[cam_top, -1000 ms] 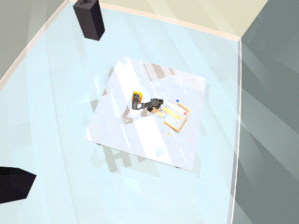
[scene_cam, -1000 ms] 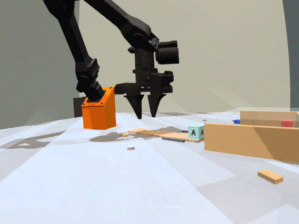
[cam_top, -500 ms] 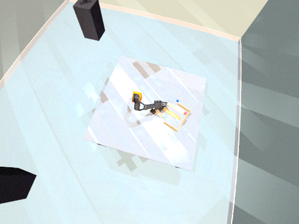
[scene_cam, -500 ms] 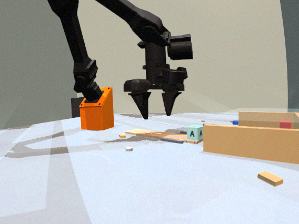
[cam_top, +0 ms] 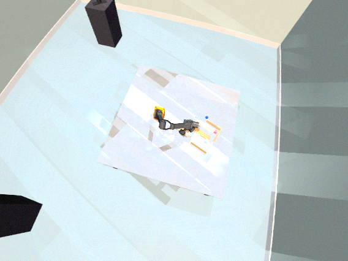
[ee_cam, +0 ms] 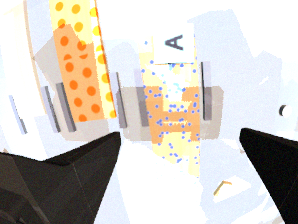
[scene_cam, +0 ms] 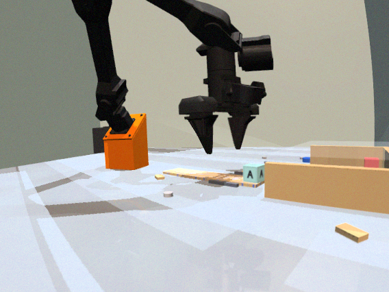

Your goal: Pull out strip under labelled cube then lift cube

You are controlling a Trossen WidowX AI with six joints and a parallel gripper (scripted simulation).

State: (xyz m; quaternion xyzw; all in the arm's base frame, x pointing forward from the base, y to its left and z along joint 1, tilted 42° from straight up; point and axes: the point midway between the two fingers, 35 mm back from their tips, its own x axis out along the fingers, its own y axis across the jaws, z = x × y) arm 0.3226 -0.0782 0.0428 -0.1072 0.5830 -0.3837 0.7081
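My gripper tip is now 15 cm short of the orange-dotted yellow strip, 4 cm to the right of it and 5 cm above it.
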